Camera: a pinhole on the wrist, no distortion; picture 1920 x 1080 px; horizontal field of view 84.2 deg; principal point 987.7 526.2 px. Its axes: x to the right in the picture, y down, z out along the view. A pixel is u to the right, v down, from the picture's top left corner.
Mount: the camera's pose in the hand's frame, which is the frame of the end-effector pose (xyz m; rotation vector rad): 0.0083 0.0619 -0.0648 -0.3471 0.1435 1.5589
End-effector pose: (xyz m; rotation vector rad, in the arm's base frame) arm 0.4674 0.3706 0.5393 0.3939 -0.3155 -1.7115
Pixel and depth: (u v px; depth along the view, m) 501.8 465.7 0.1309
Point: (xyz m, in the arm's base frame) 0.4744 0.3639 0.6289
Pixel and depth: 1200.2 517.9 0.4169
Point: 0.5828 0.3605 0.9299
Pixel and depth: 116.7 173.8 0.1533
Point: 0.3997 0.3344 0.6449
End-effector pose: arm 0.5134 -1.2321 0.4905 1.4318 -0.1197 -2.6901
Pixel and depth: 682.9 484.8 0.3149
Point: 0.3113 -1.2949 0.6618
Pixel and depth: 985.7 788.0 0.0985
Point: 0.5124 -1.3187 0.5381
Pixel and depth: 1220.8 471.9 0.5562
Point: 0.1933 -1.5636 0.7939
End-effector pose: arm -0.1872 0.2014 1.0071 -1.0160 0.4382 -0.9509
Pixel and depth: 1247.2 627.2 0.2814
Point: 0.0059 0.3778 0.9034
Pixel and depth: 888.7 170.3 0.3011
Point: 0.0792 0.2931 1.0196
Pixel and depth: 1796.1 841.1 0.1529
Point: -0.0892 0.3083 0.8309
